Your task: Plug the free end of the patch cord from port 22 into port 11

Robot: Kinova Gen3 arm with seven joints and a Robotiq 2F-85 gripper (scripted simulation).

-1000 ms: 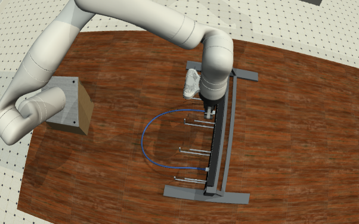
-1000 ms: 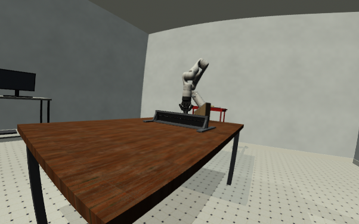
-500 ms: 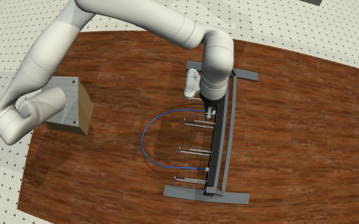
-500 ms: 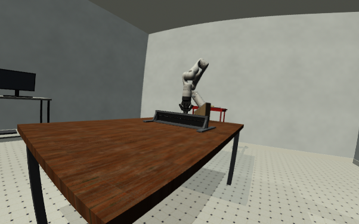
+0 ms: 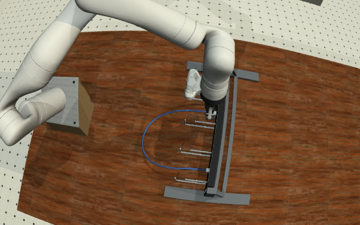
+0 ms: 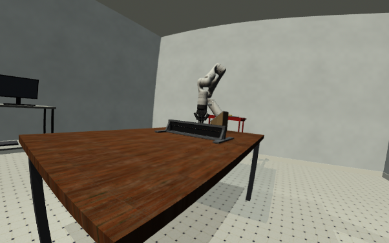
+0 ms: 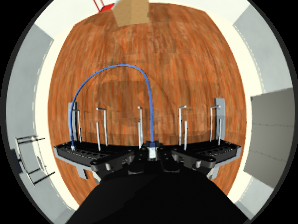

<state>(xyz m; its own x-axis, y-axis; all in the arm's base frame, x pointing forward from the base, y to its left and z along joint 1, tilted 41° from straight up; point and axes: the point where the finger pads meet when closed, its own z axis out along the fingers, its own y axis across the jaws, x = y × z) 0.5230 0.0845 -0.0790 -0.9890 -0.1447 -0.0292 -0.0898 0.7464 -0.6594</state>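
Now: the plug 10 mm below my hand and 10 mm ahead of it.
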